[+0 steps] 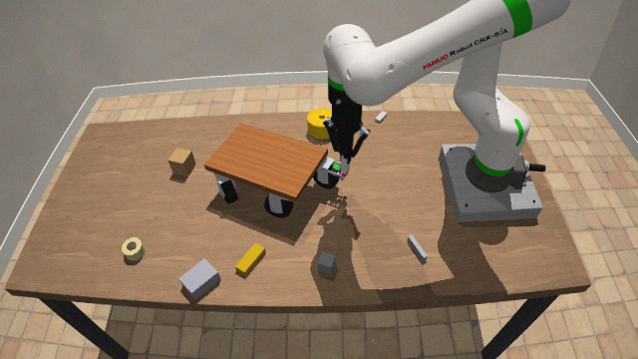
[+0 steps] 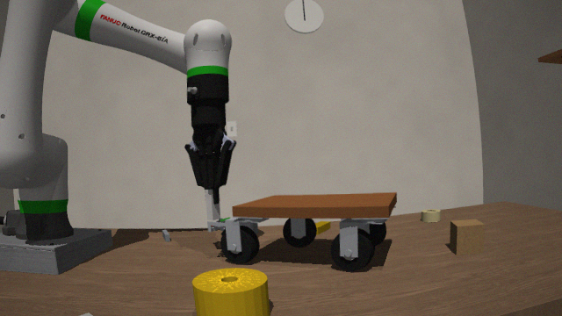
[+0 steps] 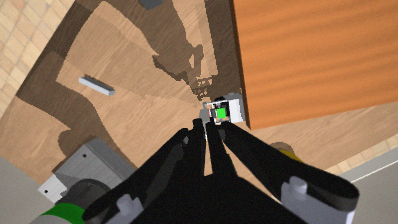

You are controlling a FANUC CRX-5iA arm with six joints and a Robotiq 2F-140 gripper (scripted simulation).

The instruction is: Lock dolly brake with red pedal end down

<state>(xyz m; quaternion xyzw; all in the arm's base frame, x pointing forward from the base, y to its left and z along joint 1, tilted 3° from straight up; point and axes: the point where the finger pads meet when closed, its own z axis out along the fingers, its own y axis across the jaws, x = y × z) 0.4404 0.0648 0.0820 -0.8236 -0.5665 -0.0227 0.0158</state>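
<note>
Now: hand 4 cm above the brake pedal, 2 cm short of it and 1 cm to the left of it. The rest, counted from my hand: lavender block: 36 cm to the left, 34 cm ahead, 11 cm below; grey bar: 21 cm behind, 19 cm to the left, 11 cm below; grey cube: 26 cm to the left, 11 cm below, 2 cm ahead.
</note>
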